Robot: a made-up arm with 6 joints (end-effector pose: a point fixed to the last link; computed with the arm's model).
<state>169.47 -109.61 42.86 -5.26 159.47 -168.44</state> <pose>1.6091 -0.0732 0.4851 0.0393 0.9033 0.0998 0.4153</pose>
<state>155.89 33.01 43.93 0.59 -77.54 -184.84</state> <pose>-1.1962 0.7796 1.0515 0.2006 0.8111 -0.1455 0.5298</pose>
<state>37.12 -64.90 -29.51 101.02 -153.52 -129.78</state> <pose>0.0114 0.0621 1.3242 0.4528 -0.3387 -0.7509 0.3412</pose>
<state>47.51 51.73 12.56 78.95 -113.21 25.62</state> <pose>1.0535 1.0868 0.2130 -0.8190 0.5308 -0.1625 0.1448</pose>
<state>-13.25 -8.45 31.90 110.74 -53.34 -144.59</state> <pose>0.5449 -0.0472 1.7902 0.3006 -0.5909 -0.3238 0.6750</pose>
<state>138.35 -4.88 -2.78 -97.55 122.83 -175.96</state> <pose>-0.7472 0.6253 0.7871 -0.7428 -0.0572 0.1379 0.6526</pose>
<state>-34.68 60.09 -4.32 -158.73 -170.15 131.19</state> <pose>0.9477 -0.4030 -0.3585 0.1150 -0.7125 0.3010 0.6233</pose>
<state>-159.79 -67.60 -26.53 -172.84 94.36 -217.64</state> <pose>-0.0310 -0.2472 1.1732 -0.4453 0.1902 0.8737 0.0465</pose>
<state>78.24 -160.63 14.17 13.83 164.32 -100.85</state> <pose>-0.0475 -1.2908 -0.4152 0.5654 0.6185 0.2320 0.4939</pose>
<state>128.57 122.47 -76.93 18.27 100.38 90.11</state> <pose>0.3986 -0.1601 0.1193 0.5819 0.1157 -0.7506 0.2908</pose>
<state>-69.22 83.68 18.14 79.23 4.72 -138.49</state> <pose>0.4421 -1.2826 -0.5270 0.6326 0.1482 -0.6038 0.4619</pose>
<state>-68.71 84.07 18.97 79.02 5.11 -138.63</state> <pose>0.4553 -1.2853 -0.5272 0.6343 0.1460 -0.5992 0.4661</pose>
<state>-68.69 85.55 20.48 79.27 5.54 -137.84</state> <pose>0.4575 -1.2870 -0.5457 0.6321 0.1513 -0.5948 0.4731</pose>
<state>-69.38 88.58 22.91 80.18 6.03 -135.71</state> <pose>0.4430 -1.2853 -0.5909 0.6241 0.1673 -0.5904 0.4836</pose>
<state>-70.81 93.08 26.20 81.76 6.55 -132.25</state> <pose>0.4106 -1.2769 -0.6612 0.6105 0.1937 -0.5853 0.4972</pose>
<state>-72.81 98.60 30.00 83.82 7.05 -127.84</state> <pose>0.3638 -1.2573 -0.7491 0.5932 0.2277 -0.5784 0.5115</pose>
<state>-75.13 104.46 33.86 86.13 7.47 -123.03</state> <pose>0.3097 -1.2249 -0.8422 0.5748 0.2648 -0.5691 0.5250</pose>
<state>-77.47 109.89 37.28 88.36 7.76 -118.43</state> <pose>0.2566 -1.1839 -0.9274 0.5580 0.3000 -0.5582 0.5358</pose>
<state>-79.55 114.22 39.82 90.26 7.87 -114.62</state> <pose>0.2117 -1.1424 -0.9947 0.5447 0.3290 -0.5480 0.5429</pose>
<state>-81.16 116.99 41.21 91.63 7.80 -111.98</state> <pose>0.1790 -1.1095 -1.0383 0.5362 0.3493 -0.5409 0.5459</pose>
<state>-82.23 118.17 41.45 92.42 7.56 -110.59</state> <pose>0.1582 -1.0898 -1.0593 0.5322 0.3609 -0.5382 0.5449</pose>
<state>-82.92 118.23 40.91 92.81 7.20 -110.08</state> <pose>0.1453 -1.0811 -1.0647 0.5311 0.3663 -0.5391 0.5414</pose>
